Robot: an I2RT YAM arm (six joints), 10 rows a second.
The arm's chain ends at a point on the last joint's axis. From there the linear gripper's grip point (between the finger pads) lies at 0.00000 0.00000 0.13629 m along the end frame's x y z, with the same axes.
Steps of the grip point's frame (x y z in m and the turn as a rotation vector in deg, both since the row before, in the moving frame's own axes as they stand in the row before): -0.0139, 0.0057, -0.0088, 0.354, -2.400, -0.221; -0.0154, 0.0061, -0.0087, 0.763, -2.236, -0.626; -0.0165, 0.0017, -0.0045, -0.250, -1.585, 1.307; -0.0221, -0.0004, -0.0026, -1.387, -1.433, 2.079; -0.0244, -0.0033, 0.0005, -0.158, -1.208, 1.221
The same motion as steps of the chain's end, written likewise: -0.0082, 0.0065, -0.0087, 0.354, -2.400, -0.221; -0.0101, 0.0079, -0.0086, 0.763, -2.236, -0.626; -0.0127, 0.0011, -0.0044, -0.250, -1.585, 1.307; -0.0186, -0.0036, -0.0025, -1.387, -1.433, 2.079; -0.0215, -0.0036, 0.0005, -0.158, -1.208, 1.221
